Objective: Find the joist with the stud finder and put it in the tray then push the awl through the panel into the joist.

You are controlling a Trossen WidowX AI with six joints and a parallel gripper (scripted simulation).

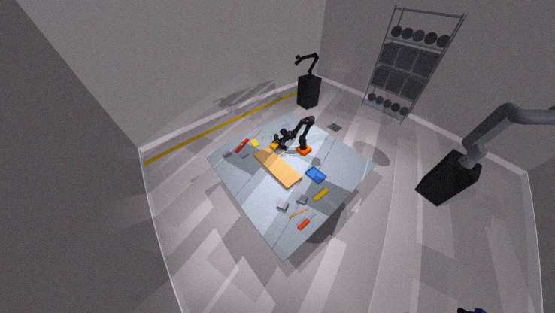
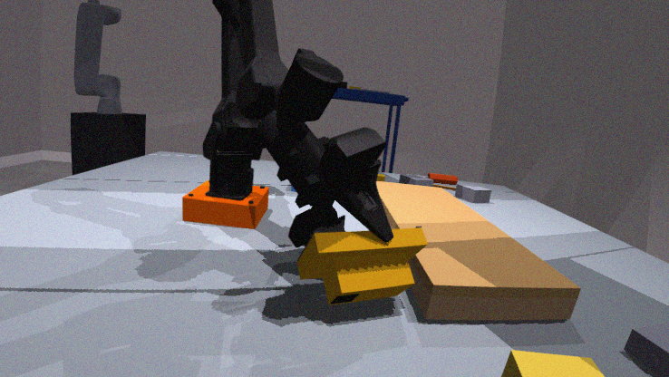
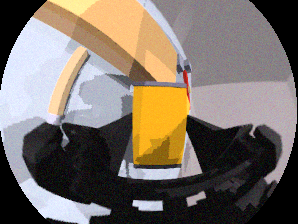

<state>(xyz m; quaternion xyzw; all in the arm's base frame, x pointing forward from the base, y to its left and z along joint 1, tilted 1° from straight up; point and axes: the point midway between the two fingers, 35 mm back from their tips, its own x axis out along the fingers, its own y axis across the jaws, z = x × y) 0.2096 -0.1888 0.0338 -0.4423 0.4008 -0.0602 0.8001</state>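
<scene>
My gripper tip is now 20 mm past the yellow stud finder, 30 mm to the left of it and 20 mm above it. The rest, counted from my gripper tip: awl: 40 mm behind, 110 mm to the left, 40 mm below; then green square light: 30 mm behind, 50 mm to the right, 30 mm below; then yellow block: 130 mm ahead, 190 mm to the right, 30 mm below.
</scene>
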